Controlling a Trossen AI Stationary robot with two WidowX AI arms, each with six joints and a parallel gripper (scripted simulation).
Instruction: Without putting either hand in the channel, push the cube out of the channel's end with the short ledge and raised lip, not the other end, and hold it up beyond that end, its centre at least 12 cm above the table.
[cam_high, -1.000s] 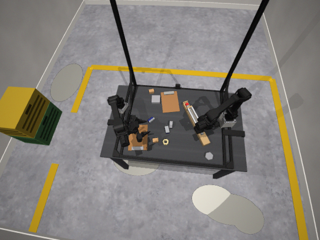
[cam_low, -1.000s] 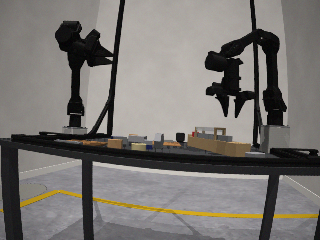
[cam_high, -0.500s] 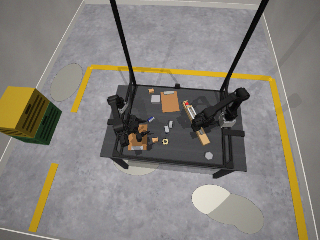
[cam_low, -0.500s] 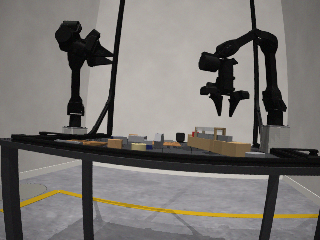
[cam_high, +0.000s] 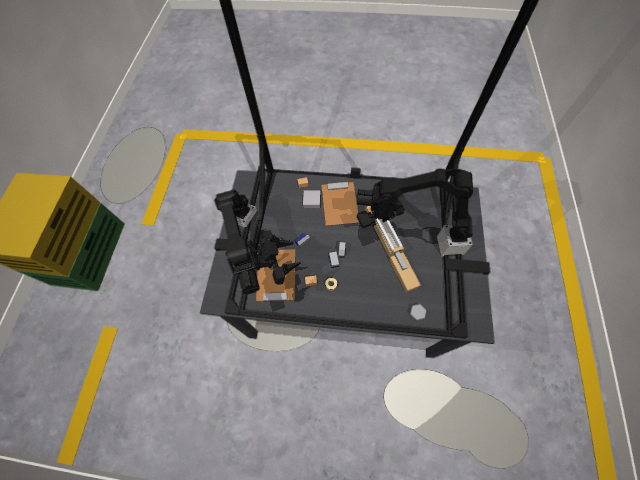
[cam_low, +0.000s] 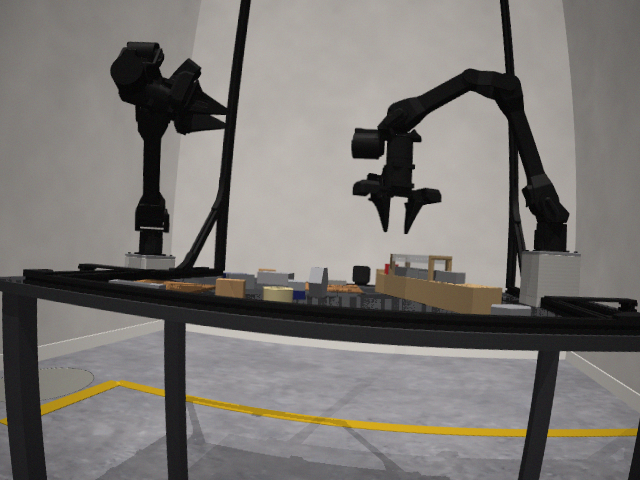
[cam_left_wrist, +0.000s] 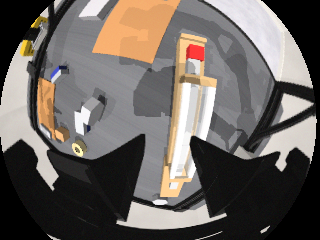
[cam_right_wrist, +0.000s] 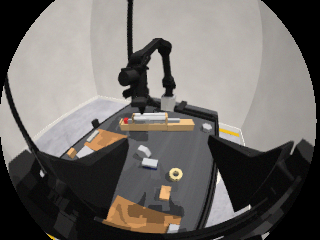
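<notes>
My left gripper is now 11 cm above the wooden bridge, 5 cm to the right of it and 1 cm short of it.
</notes>
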